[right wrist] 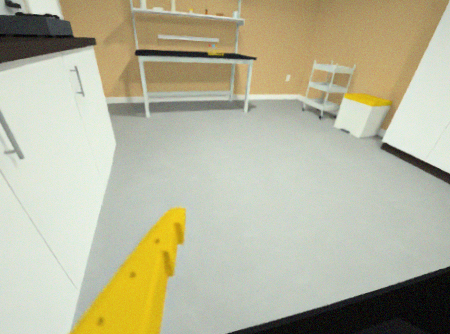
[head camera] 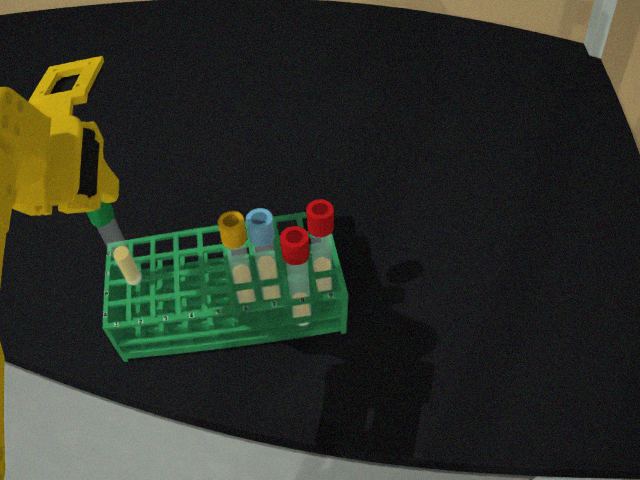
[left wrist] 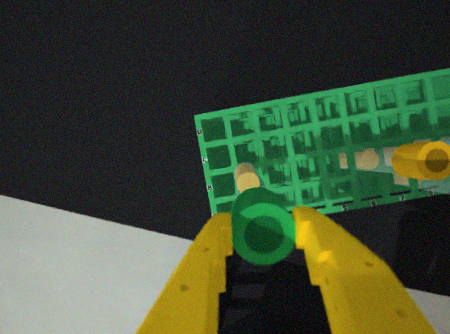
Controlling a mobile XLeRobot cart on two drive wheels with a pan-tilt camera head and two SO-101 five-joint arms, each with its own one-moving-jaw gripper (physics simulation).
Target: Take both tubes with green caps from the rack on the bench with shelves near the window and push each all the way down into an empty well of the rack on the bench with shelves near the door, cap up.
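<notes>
A tube with a green cap [head camera: 101, 214] [left wrist: 263, 230] is held tilted, cap up, its cream lower end over the left end of the green rack [head camera: 170, 345] [left wrist: 300, 98] in the head view. Whether its tip is inside a well cannot be told. My left gripper [head camera: 104, 201] [left wrist: 263, 225] is shut on the green cap, a jaw on each side. The rack also holds an amber-capped tube [head camera: 232, 229] [left wrist: 420, 160], a blue-capped tube [head camera: 259, 227] and two red-capped tubes. A second green-capped tube does not show. My right gripper is fully open, one jaw [right wrist: 145, 275] in view, over the floor.
The rack stands on the black bench top [head camera: 439, 129], near its pale front edge. In the right wrist view, a far bench [right wrist: 175, 54] with a shelf bears a small yellow rack [right wrist: 216, 53]. White cabinets [right wrist: 45, 115], a cart [right wrist: 327, 87] and a yellow-lidded bin [right wrist: 357, 117] stand around the floor.
</notes>
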